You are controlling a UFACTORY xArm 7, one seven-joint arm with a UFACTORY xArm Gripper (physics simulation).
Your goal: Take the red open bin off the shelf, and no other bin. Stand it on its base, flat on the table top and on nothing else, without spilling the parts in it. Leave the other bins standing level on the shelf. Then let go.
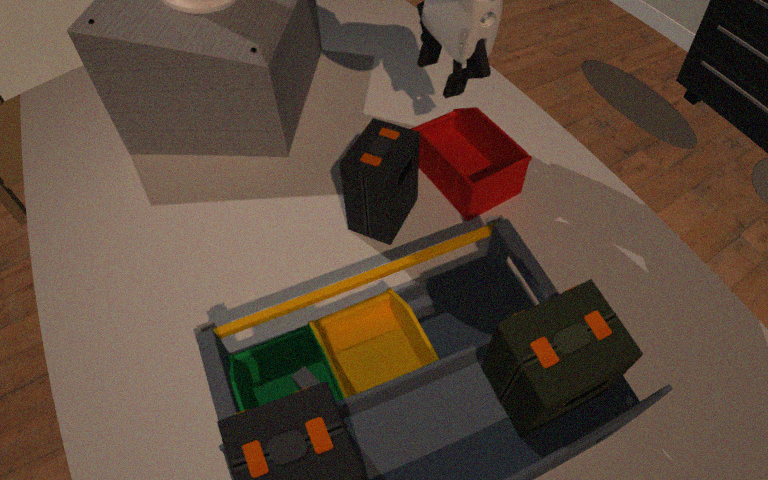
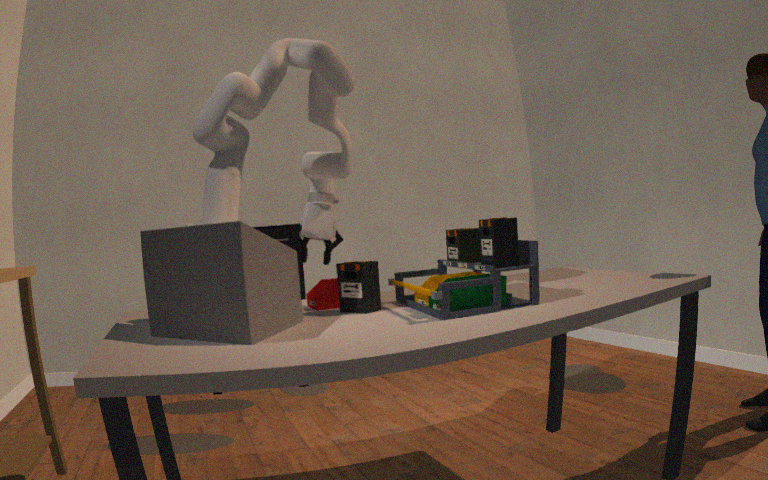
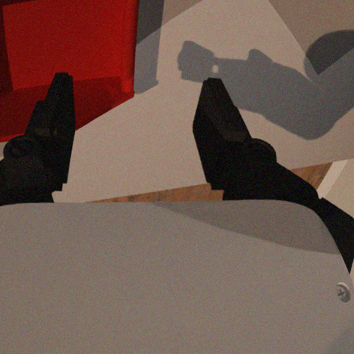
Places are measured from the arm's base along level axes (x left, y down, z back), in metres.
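Pixels of known places: gripper, fingertip midpoint: [image 1: 439, 78] [image 2: 315, 263]; arm's base, origin of the base link: [image 2: 217, 241].
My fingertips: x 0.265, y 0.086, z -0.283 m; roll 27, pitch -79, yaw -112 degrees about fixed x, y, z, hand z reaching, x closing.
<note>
Ahead of a thing's pixels: the offset from my fingertips to its middle. Level surfaces: height alone.
The red bin @[dx +0.005, dy +0.090, dz -0.065 m] [image 1: 498, 189] [image 2: 322, 295] [image 3: 70, 45] stands upright on the table top @[dy +0.128 m] [image 1: 141, 254], off the shelf, with its open side up. It looks flat on its base; no parts can be made out inside it. My gripper [image 1: 440, 78] [image 2: 316, 262] [image 3: 136, 99] is open and empty, above the bin and beside its far end, apart from it. The yellow bin @[dx -0.239, dy +0.084, dz -0.308 m] [image 1: 385, 362] [image 2: 424, 294] and the green bin @[dx -0.339, dy +0.084, dz -0.309 m] [image 1: 271, 353] [image 2: 472, 295] sit side by side, level, in the lower tier of the blue-grey shelf @[dx -0.223, dy +0.047, dz -0.340 m] [image 1: 419, 404] [image 2: 533, 283].
A black case @[dx -0.133, dy +0.062, dz -0.090 m] [image 1: 368, 189] [image 2: 359, 295] stands close beside the red bin, on the side toward the grey block [image 1: 192, 101] [image 2: 195, 283]. An olive case @[dx -0.115, dy -0.022, dz -0.415 m] [image 1: 566, 384] [image 2: 467, 246] and another black case @[dx -0.346, dy -0.034, dz -0.402 m] [image 1: 283, 410] [image 2: 501, 244] stand on the shelf's upper tier. A yellow bar @[dx -0.220, dy +0.068, dz -0.208 m] [image 1: 362, 278] spans its front.
</note>
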